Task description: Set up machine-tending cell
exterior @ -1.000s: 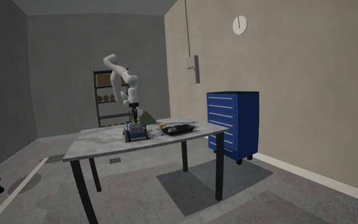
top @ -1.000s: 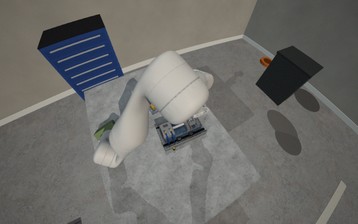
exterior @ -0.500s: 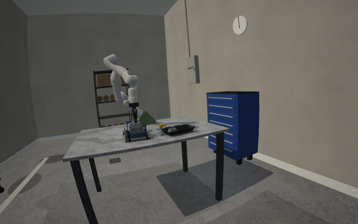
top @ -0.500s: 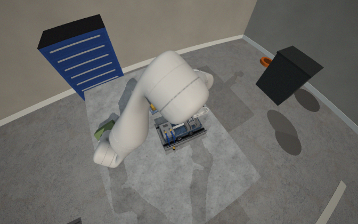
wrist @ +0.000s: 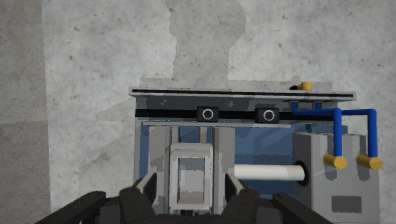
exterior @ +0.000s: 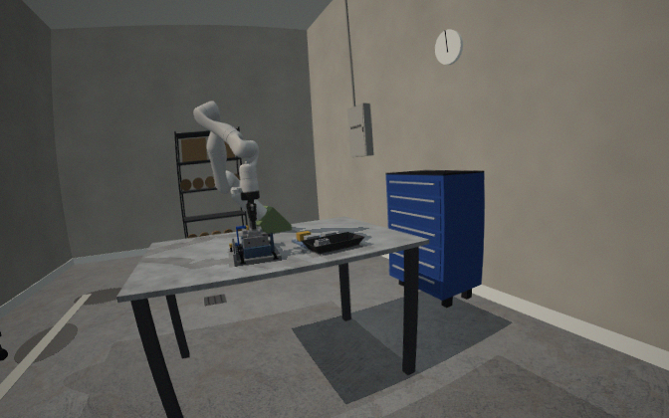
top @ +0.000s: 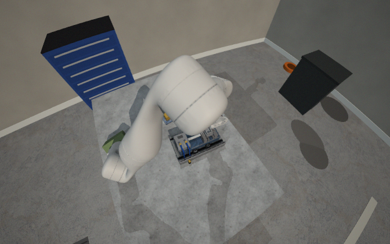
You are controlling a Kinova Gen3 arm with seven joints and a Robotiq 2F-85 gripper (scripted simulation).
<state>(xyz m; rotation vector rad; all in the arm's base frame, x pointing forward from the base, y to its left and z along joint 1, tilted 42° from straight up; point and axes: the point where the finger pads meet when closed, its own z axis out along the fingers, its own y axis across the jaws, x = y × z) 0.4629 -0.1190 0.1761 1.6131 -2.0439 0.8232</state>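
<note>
The white rod is 80 mm behind my hand, 60 mm below it and 20 mm to the left of it. Also, from my hand: brass blank: 280 mm to the left, 110 mm below, 110 mm behind; then vise: 100 mm below, 60 mm behind, 20 mm to the left.
</note>
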